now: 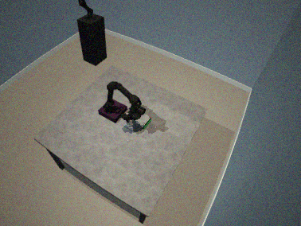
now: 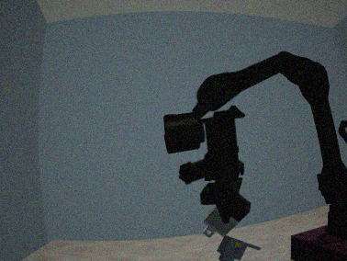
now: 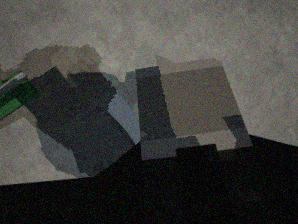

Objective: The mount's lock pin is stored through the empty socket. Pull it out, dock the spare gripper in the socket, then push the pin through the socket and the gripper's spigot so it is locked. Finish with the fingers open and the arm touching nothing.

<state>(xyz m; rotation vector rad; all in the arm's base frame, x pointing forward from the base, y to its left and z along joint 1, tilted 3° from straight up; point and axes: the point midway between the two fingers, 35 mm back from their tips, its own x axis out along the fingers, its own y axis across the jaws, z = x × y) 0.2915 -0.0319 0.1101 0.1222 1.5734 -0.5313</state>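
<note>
My gripper tip is now 16 cm to the right of the green bar, 12 cm above it and 10 cm short of it. Also, from my gripper tip: spare gripper: 1 cm ahead; grey socket block: 9 cm below, 5 cm to the left, 1 cm behind.
</note>
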